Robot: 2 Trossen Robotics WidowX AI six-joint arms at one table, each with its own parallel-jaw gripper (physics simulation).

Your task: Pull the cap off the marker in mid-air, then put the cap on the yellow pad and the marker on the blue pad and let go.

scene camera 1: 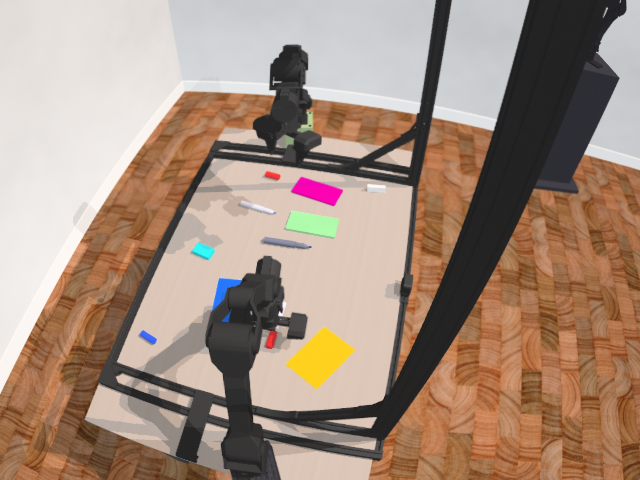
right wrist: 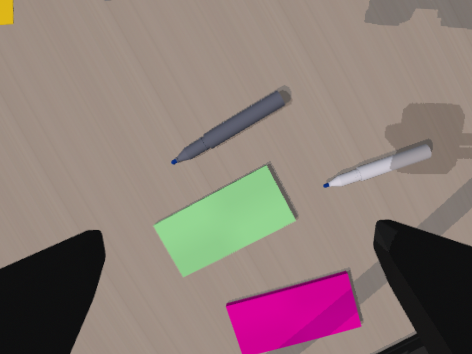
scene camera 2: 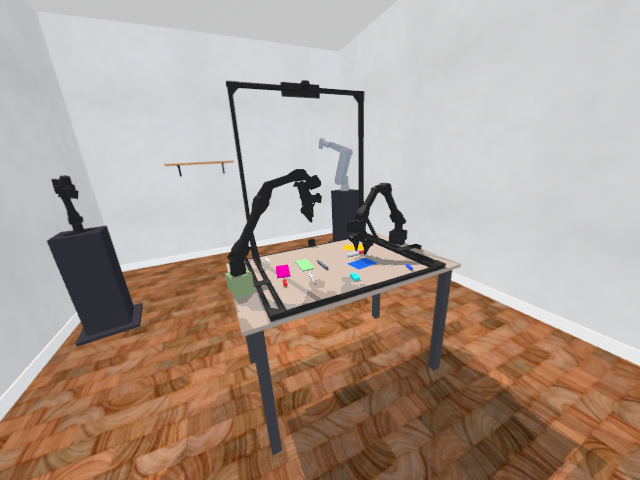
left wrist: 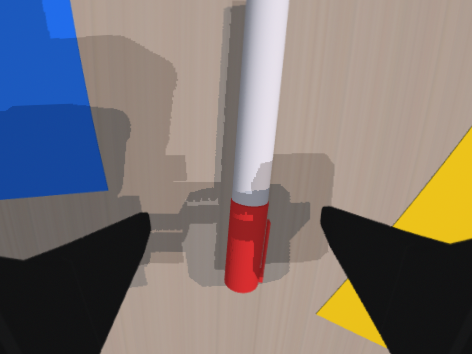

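Pixels of known places: left gripper, fingertip midpoint: (scene camera 1: 270, 334) (scene camera 2: 360, 252) (left wrist: 236, 218); right gripper, fingertip midpoint: (scene camera 1: 284, 160) (right wrist: 240, 239) (scene camera 2: 312, 219); left arm's base, origin of the base link: (scene camera 1: 251, 463) (scene camera 2: 398, 230); right arm's base, origin of the base link: (scene camera 1: 298, 119) (scene camera 2: 238, 273).
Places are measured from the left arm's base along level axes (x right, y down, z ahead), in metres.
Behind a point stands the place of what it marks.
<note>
The marker's white body (scene camera 1: 282, 308) (scene camera 2: 351, 254) @[x 0.149, y 0.076, z 0.413 m] (left wrist: 260, 100) @[x 0.149, y 0.070, z 0.400 m] lies on the table with its red cap (scene camera 1: 271, 340) @[x 0.115, y 0.070, z 0.330 m] (left wrist: 242, 255) @[x 0.113, y 0.069, z 0.337 m] on. In scene camera 1 the left arm hides part of it. My left gripper (scene camera 2: 361, 250) @[x 0.117, y 0.079, z 0.352 m] (left wrist: 236, 218) @[x 0.117, y 0.079, z 0.352 m] is open and empty, low above the marker, its fingers on either side of the cap end. The yellow pad (scene camera 1: 320, 357) @[x 0.225, y 0.087, z 0.261 m] (scene camera 2: 352, 247) @[x 0.229, y 0.087, z 0.269 m] (left wrist: 440, 210) @[x 0.227, y 0.087, z 0.302 m] lies right of the marker in scene camera 1. The blue pad (scene camera 1: 222, 297) @[x 0.008, y 0.087, z 0.499 m] (scene camera 2: 361, 264) @[x 0.029, y 0.087, z 0.497 m] (left wrist: 40, 75) @[x 0.058, y 0.087, z 0.457 m] lies left, partly hidden there. My right gripper (scene camera 1: 282, 150) @[x 0.241, y -0.203, z 0.675 m] (scene camera 2: 310, 219) @[x 0.241, y -0.203, z 0.675 m] (right wrist: 240, 239) @[x 0.241, y -0.203, z 0.675 m] is open and empty, high up.
A green block (scene camera 1: 312, 224) @[x 0.314, y 0.080, z 0.685 m] (right wrist: 225, 220) @[x 0.310, y 0.080, z 0.688 m], magenta block (scene camera 1: 316, 191) @[x 0.361, y 0.080, z 0.817 m] (right wrist: 295, 315) @[x 0.361, y 0.080, z 0.823 m], grey pen (scene camera 1: 285, 242) @[x 0.219, y 0.070, z 0.631 m] (right wrist: 242, 120) @[x 0.205, y 0.069, z 0.642 m] and white pen (scene camera 1: 257, 207) @[x 0.163, y 0.073, z 0.792 m] (right wrist: 380, 167) @[x 0.163, y 0.072, z 0.797 m] lie farther up in scene camera 1. A cyan block (scene camera 1: 203, 251) @[x -0.027, y 0.073, z 0.662 m] and blue cap (scene camera 1: 147, 337) @[x -0.224, y 0.068, z 0.404 m] lie left. A black frame (scene camera 1: 405, 330) @[x 0.452, y 0.092, z 0.286 m] edges the table.
</note>
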